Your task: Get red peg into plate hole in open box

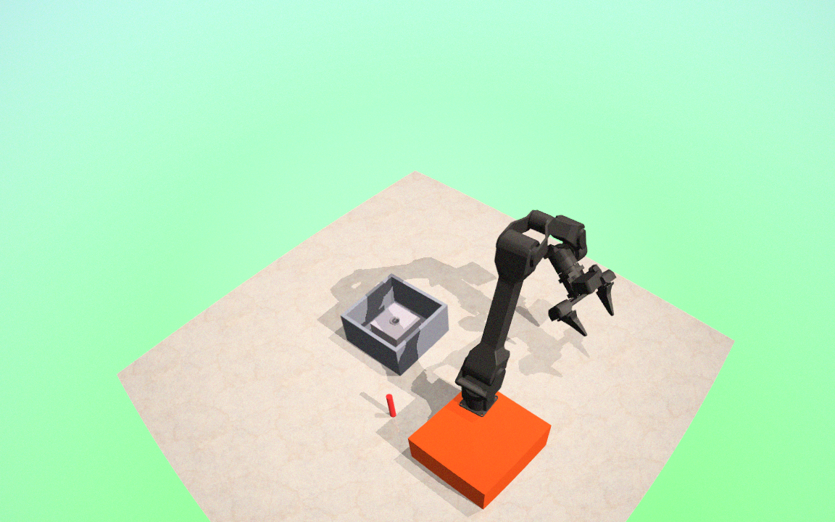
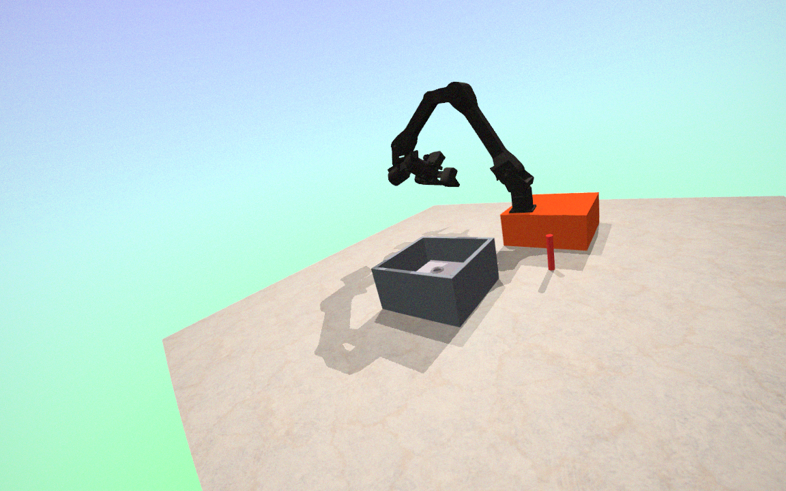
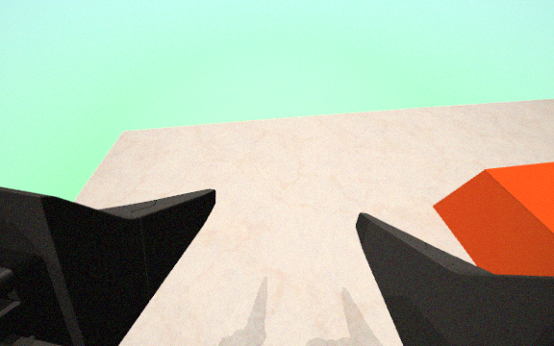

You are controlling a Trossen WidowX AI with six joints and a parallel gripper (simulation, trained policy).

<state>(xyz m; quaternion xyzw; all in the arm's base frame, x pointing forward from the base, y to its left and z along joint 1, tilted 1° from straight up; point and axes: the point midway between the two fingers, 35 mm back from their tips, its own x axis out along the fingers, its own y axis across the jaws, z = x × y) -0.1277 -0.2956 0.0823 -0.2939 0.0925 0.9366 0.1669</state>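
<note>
Now: the red peg 380 mm to the left of my gripper tip, 330 mm ahead of it and 120 mm below it. Also, from my gripper tip: pale plate (480 mm ahead, 180 mm to the left, 110 mm below); then grey box (480 mm ahead, 180 mm to the left, 130 mm below).
</note>
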